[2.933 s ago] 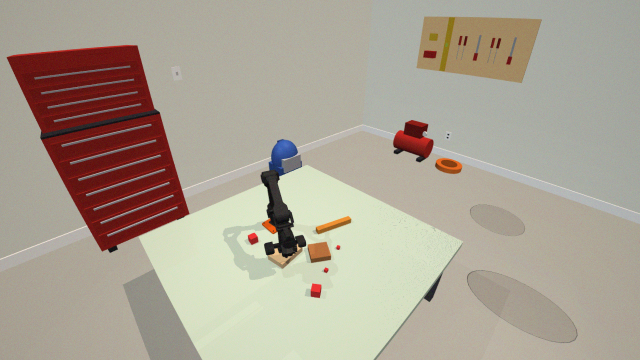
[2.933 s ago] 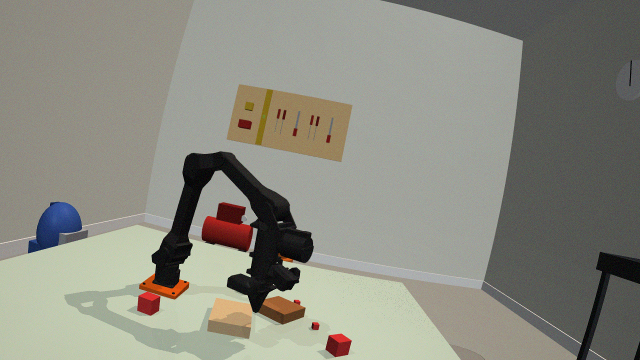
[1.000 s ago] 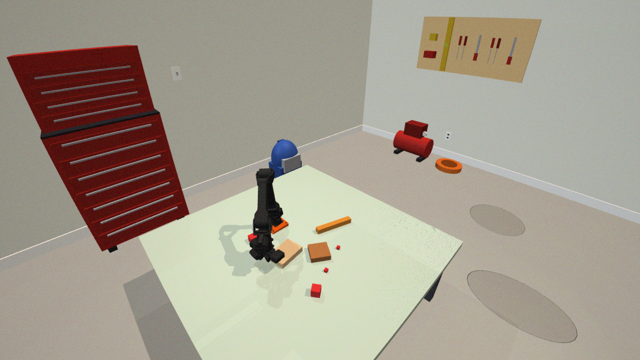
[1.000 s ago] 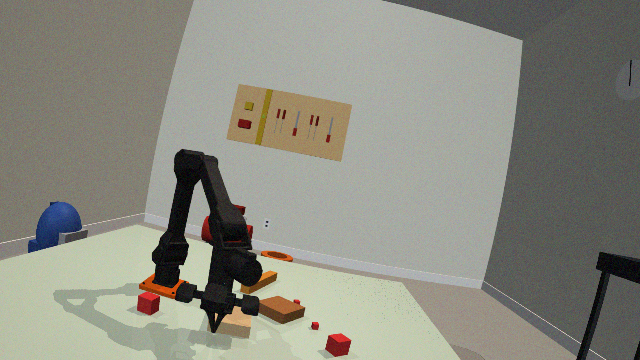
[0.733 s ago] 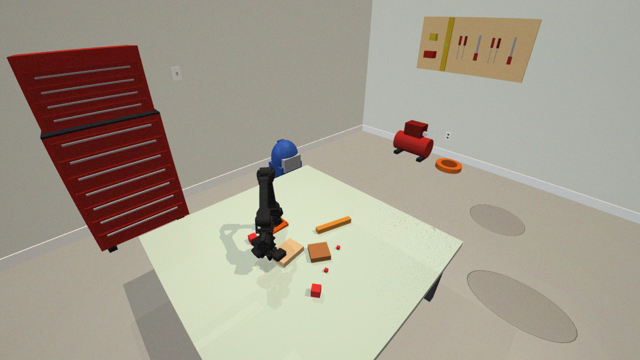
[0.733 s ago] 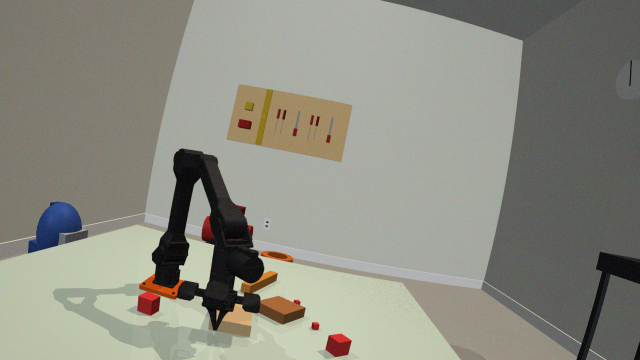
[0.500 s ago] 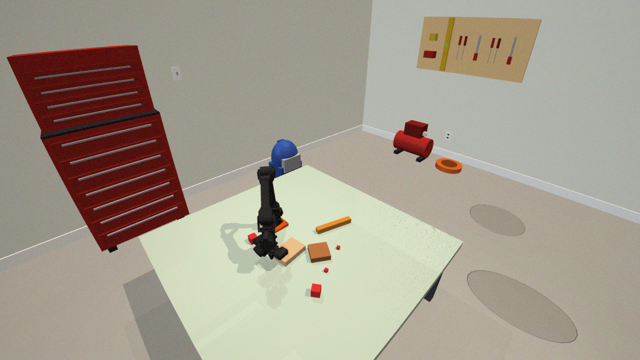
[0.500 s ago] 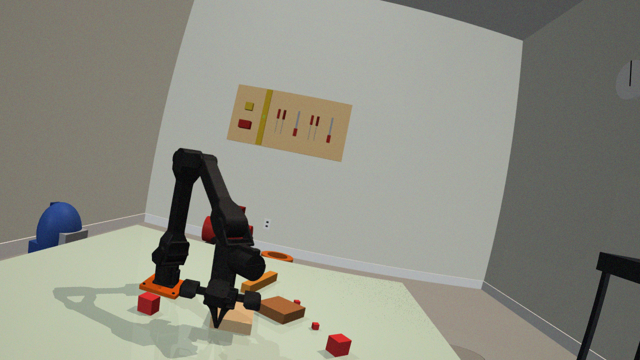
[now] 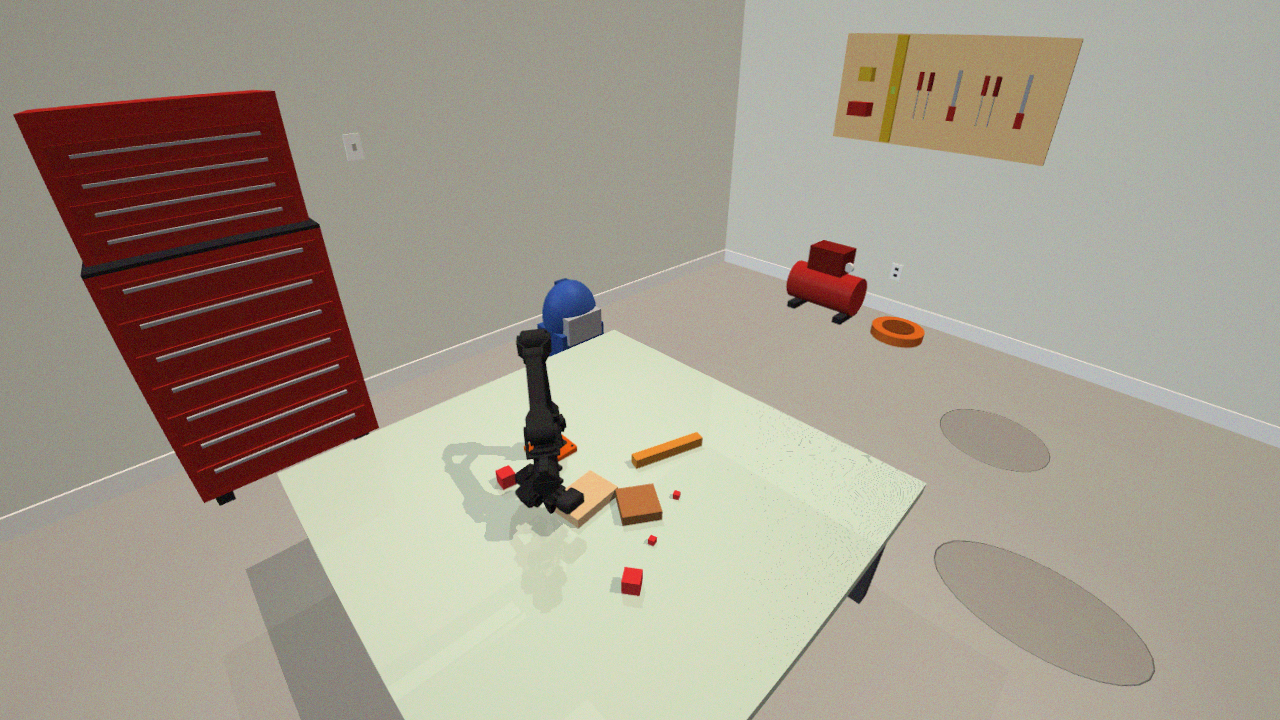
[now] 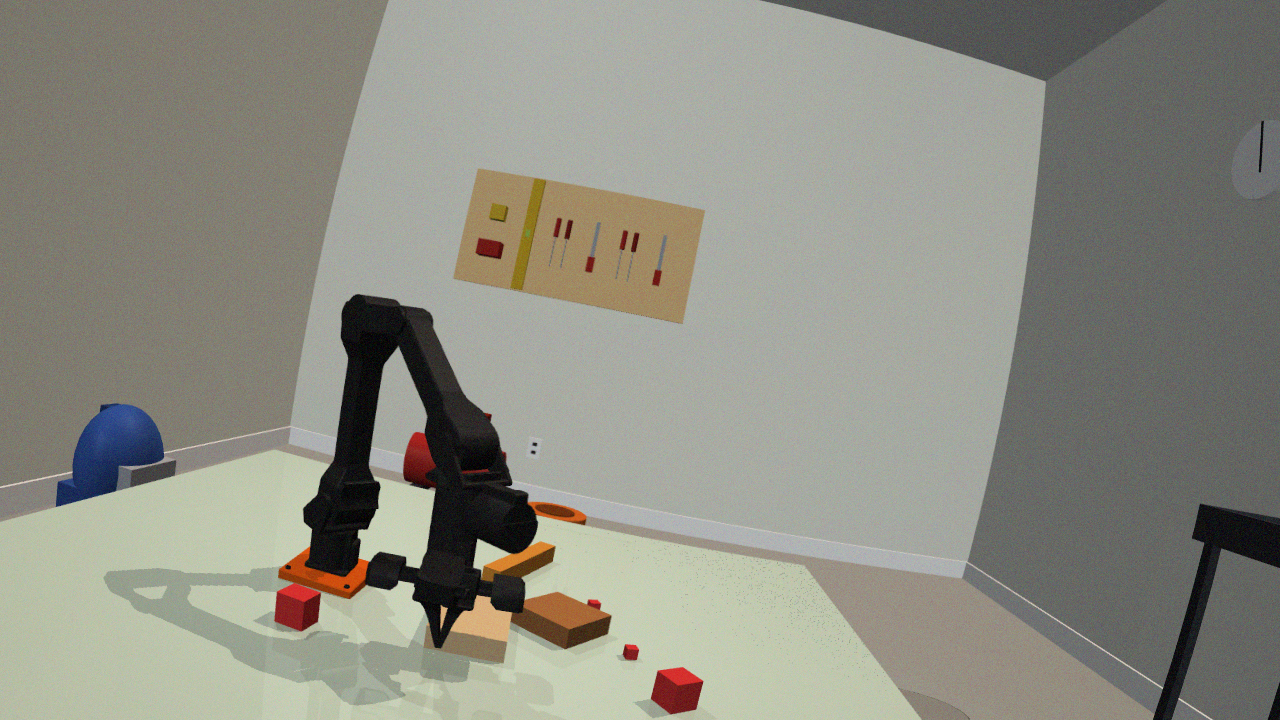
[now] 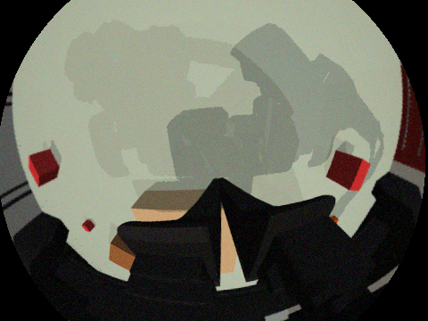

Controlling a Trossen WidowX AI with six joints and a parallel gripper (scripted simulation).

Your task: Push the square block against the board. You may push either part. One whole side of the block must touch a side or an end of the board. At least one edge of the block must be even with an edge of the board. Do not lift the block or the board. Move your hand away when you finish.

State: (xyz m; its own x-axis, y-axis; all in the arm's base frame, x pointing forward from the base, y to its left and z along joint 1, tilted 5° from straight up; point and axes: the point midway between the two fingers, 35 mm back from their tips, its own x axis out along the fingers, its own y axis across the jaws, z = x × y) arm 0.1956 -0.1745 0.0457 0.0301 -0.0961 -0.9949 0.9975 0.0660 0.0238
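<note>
My gripper tip is 9 cm to the right of the tan block and 3 cm short of it. Round my gripper tip: long orange board (38 cm to the left, 7 cm ahead); brown square block (16 cm to the left, 15 cm ahead).
</note>
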